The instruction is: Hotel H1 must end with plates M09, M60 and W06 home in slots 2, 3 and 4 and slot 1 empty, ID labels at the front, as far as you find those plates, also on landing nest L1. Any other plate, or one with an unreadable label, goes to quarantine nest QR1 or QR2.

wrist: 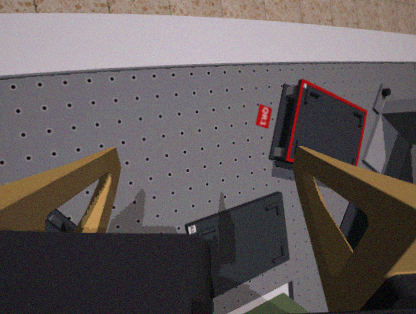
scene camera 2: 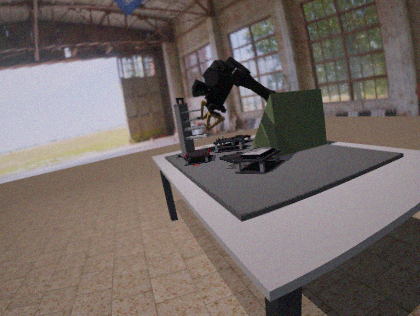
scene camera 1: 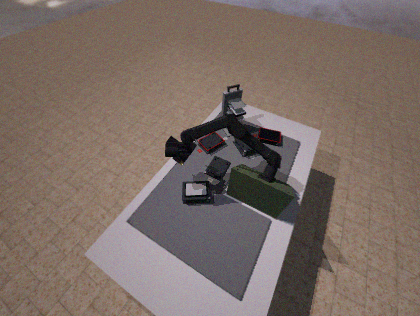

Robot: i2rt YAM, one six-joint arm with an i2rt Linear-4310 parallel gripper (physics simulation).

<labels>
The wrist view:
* my gripper: 206, 156
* dark nest: 247, 240
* mat: 189, 147
</labels>
